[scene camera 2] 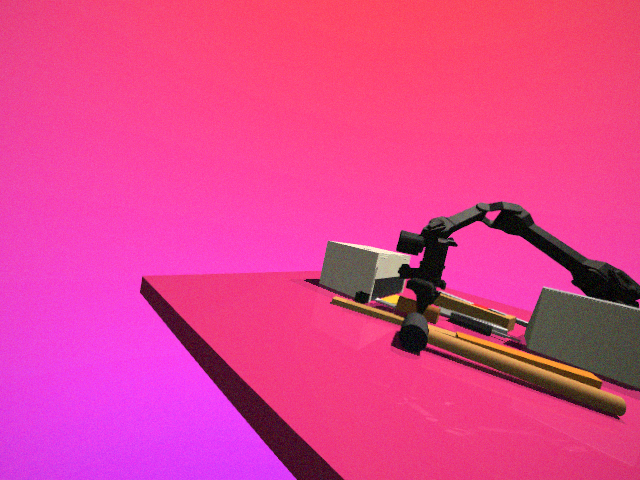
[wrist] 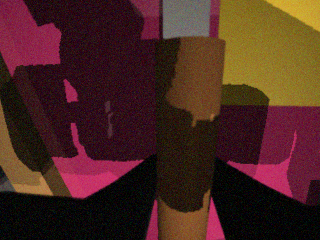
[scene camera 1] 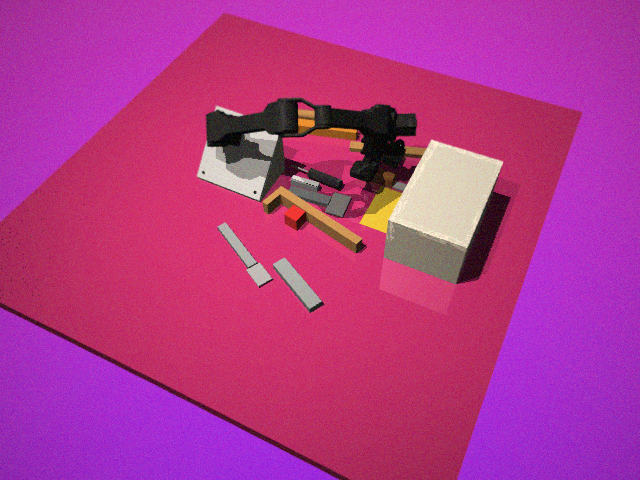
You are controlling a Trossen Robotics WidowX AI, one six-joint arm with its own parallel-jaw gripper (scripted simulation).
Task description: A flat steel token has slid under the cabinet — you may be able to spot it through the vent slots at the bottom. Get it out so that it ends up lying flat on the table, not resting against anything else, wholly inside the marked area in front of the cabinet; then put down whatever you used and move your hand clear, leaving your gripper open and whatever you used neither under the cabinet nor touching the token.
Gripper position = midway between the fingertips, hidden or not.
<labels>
my gripper: scene camera 2 420,314; wrist 182,161; scene camera 1 371,175
l-shaped wooden bar: scene camera 2; scene camera 1; not seen in the wrist view (out of frame)
same spot on l-shaped wooden bar: (scene camera 1: 282,196) = (scene camera 2: 502,315)
</labels>
